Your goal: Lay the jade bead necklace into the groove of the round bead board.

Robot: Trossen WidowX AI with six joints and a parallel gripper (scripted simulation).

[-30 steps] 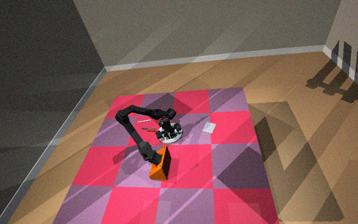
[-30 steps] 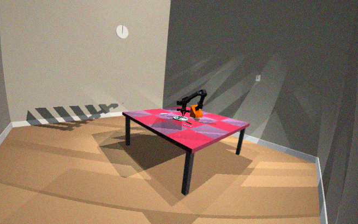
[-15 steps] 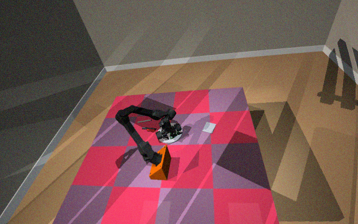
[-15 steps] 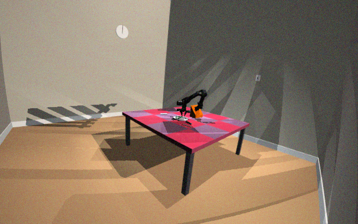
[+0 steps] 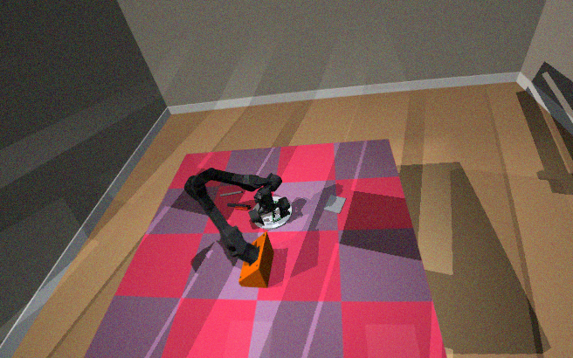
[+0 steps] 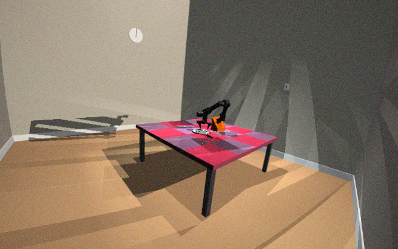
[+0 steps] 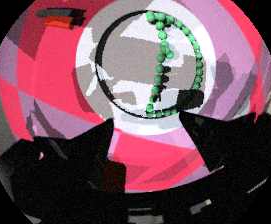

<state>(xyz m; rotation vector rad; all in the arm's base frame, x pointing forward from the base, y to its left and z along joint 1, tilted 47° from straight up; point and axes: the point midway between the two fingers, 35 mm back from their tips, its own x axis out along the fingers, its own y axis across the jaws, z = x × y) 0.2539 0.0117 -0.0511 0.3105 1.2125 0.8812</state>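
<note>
My gripper tip is 6 cm short of the round white bead board, 1 cm to the right of it and 1 cm above it. Also, from my gripper tip: red-handled tool (19 cm to the left, 11 cm ahead, 1 cm below); flat grey pad (30 cm to the right, 10 cm ahead, 2 cm below); thin white rod (26 cm to the left, 22 cm ahead, 2 cm below).
</note>
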